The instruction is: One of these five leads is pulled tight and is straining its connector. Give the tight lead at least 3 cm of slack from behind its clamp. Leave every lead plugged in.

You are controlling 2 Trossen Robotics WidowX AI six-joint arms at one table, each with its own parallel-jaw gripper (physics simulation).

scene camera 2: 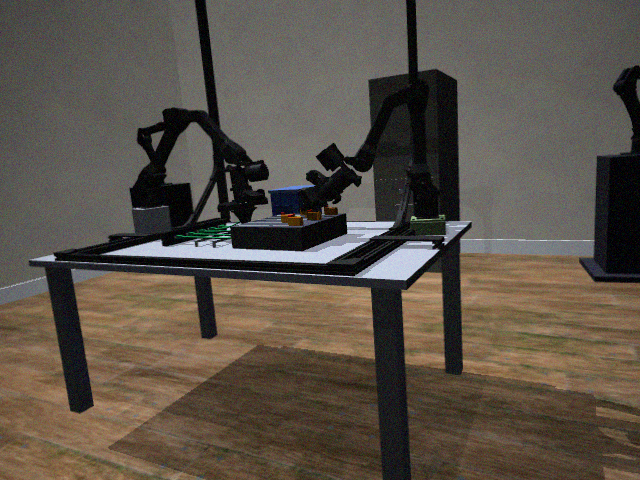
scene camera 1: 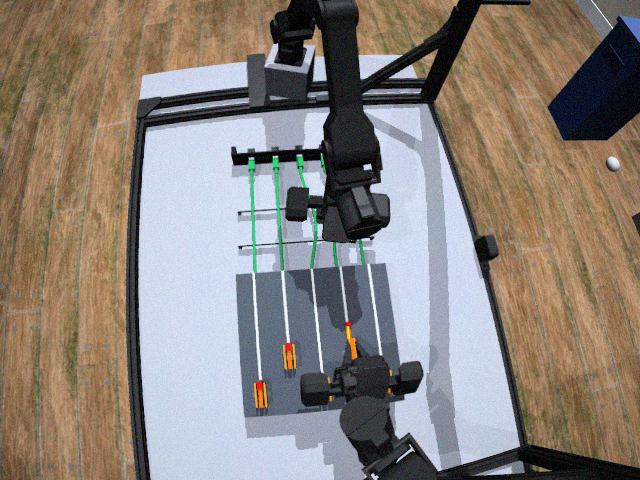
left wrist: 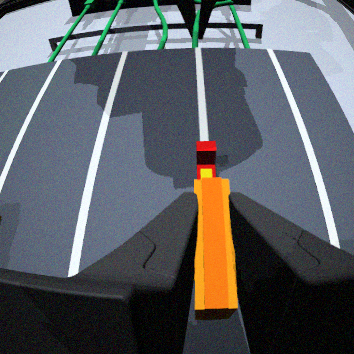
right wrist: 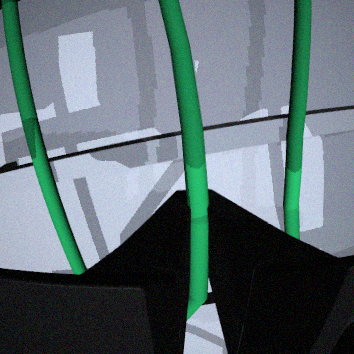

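Seen in the pictures: left gripper, fingertip midpoint: (scene camera 2: 302, 210) (scene camera 1: 351, 342) (left wrist: 210, 205); right gripper, fingertip midpoint: (left wrist: 197, 37) (right wrist: 193, 202); left arm's base, link origin: (scene camera 2: 427, 217); right arm's base, link origin: (scene camera 2: 150, 207) (scene camera 1: 290, 55).
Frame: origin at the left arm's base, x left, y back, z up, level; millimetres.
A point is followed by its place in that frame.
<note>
Five green leads run from a black clamp bar (scene camera 1: 263, 156) @[x 18, y -820, z -19 mm] onto a dark grey board (scene camera 1: 270, 305) @[x 114, y -501, z 20 mm] (left wrist: 154, 116) @[x 16, y -460, z 19 mm], where they continue as white lines to orange connectors. My left gripper (scene camera 1: 353, 354) @[x 11, y -388, z 42 mm] (left wrist: 210, 205) @[x 11, y -388, z 42 mm] (scene camera 2: 310, 202) @[x 11, y -388, z 42 mm] is shut on the orange connector (scene camera 1: 352, 347) @[x 15, y -379, z 50 mm] (left wrist: 215, 246) @[x 16, y -371, z 50 mm] of the fourth lead. Its red plug (scene camera 1: 348, 326) @[x 2, y -416, z 22 mm] (left wrist: 206, 145) @[x 1, y -420, z 33 mm] sits just ahead of the fingers. My right gripper (right wrist: 193, 202) @[x -59, y -611, z -20 mm] (scene camera 2: 244, 216) @[x -59, y -611, z -20 mm] is shut on that lead's green part (right wrist: 189, 123) @[x -48, y -585, z -7 mm] (scene camera 1: 335, 255) @[x -38, y -555, z -18 mm] between the clamp bar and the board; in scene camera 1 the wrist hides the fingers. The third lead (scene camera 1: 314, 224) @[x -25, y -632, z -21 mm] bows sideways.
Two thin black rods (scene camera 1: 261, 210) @[x 63, y -702, z -28 mm] (scene camera 1: 266, 245) @[x 78, y -629, z -30 mm] cross under the green leads. Other orange connectors (scene camera 1: 260, 394) @[x 183, y -363, z 43 mm] (scene camera 1: 289, 356) @[x 116, y -405, z 43 mm] lie on the board's left part. A black frame rail (scene camera 1: 134, 286) @[x 358, y -640, z -28 mm] rings the table. A blue box (scene camera 2: 287, 200) stands behind the board.
</note>
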